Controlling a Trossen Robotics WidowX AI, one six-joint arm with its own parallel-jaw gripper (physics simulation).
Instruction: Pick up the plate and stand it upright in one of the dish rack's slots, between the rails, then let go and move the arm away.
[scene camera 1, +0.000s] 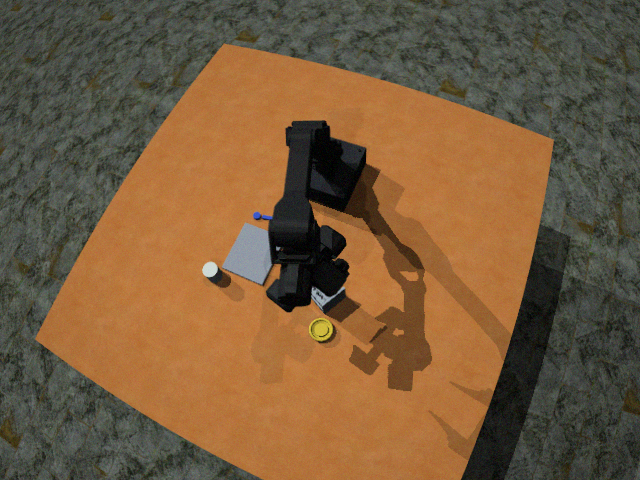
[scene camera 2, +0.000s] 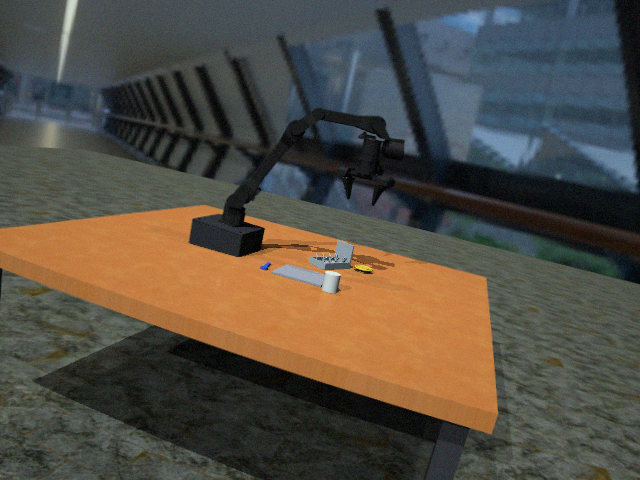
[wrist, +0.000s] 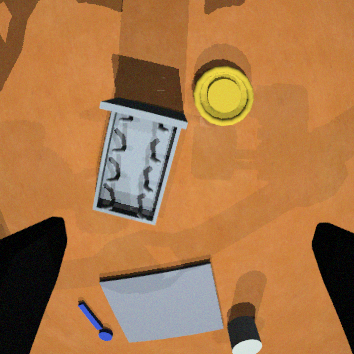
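Note:
The yellow round plate (scene camera 1: 321, 329) (scene camera 2: 363, 268) (wrist: 224, 95) lies flat on the table beside the end of the dish rack that has the tall panel. The grey dish rack (scene camera 2: 344, 254) (wrist: 143, 111) has a shallow tray with two rows of small pegs and a tall panel at one end. In scene camera 1 the arm hides much of the rack (scene camera 1: 334, 302). My gripper (scene camera 2: 362, 200) (wrist: 194, 235) is open and empty, pointing down high above the table. In the wrist view its fingers stand at the left and right edges, with the plate and rack farther up the view.
A flat grey board (scene camera 1: 249, 255) (scene camera 2: 298, 274) (wrist: 165, 305) lies near the rack. A white-topped cylinder (scene camera 1: 210, 270) (scene camera 2: 330, 282) (wrist: 245, 334) stands beside the board, and a small blue spoon-like item (scene camera 1: 257, 215) (scene camera 2: 265, 266) (wrist: 92, 318) lies on its other side.

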